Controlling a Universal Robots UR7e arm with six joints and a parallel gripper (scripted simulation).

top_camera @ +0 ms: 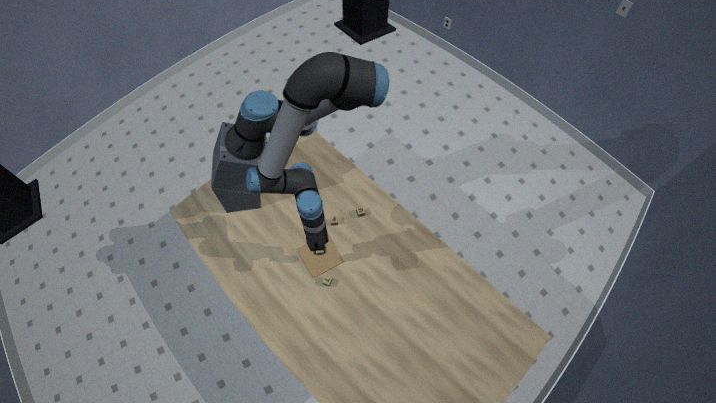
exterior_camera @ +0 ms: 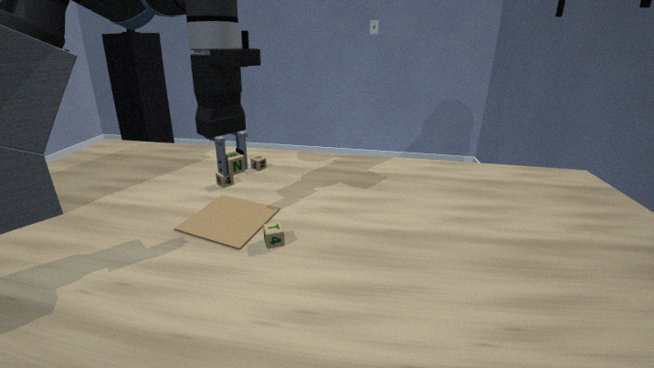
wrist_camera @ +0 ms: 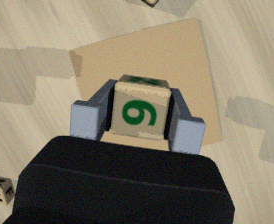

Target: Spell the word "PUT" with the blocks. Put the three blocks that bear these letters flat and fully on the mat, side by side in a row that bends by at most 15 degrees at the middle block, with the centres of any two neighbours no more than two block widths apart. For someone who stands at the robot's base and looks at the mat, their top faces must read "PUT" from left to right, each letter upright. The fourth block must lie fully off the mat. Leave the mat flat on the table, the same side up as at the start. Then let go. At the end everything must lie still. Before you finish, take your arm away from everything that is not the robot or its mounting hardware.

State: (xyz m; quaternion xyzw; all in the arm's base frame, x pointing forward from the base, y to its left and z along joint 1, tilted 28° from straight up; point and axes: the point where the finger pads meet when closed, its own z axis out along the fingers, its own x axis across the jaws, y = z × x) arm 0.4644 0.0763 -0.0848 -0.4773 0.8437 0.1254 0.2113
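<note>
My gripper is now 2 cm past the tan mat, 1 cm to the right of it and 12 cm above it. Round my hand: P block: 11 cm behind, 14 cm to the left, 11 cm below; then O block: right at my hand; then T block: 9 cm ahead, 4 cm to the right, 11 cm below.
</note>
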